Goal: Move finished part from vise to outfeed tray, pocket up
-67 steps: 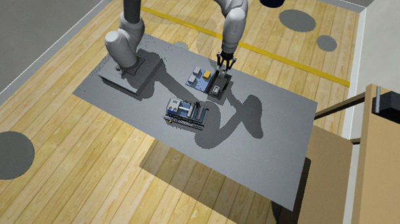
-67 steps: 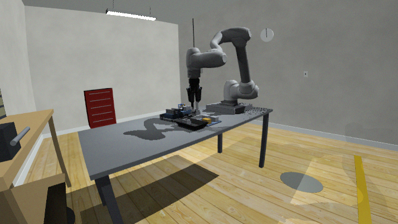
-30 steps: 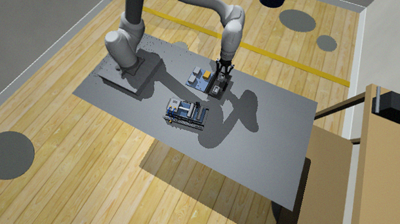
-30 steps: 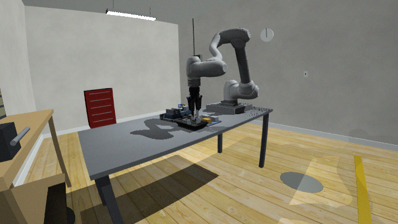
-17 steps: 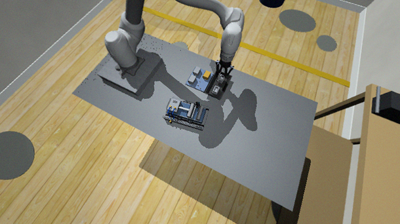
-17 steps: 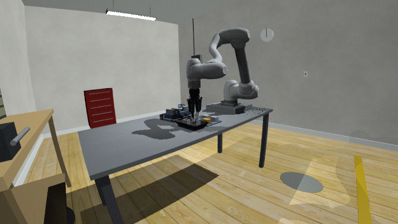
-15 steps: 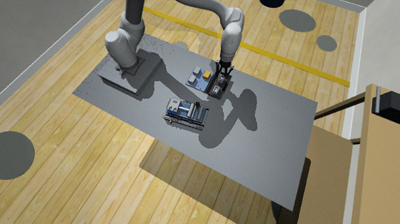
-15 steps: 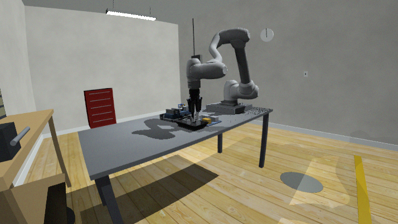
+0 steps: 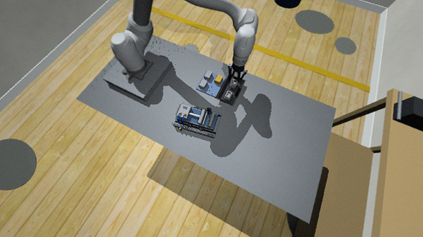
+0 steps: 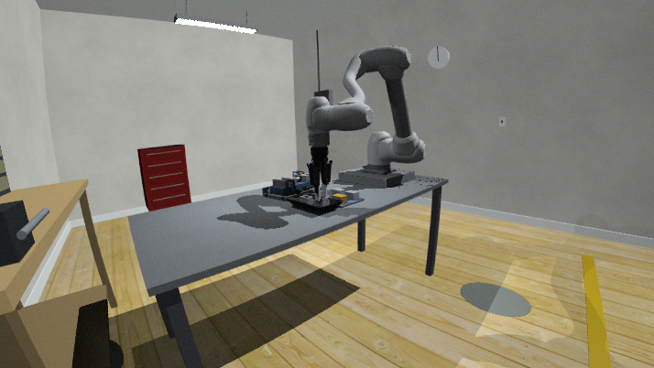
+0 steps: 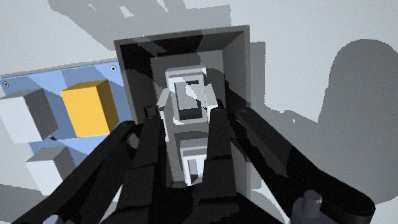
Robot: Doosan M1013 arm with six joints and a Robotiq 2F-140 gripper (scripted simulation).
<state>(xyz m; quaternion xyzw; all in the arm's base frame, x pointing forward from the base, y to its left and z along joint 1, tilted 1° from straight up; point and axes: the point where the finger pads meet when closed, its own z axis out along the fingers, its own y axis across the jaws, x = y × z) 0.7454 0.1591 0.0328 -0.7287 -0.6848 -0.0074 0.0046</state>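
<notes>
The brass block lies 120 mm behind my hand and 60 mm below it. Round my hand: blue fixture plate (170 mm behind, 80 mm below, 40 mm to the right); then grey block (220 mm behind, 80 mm to the right, 60 mm below).
</notes>
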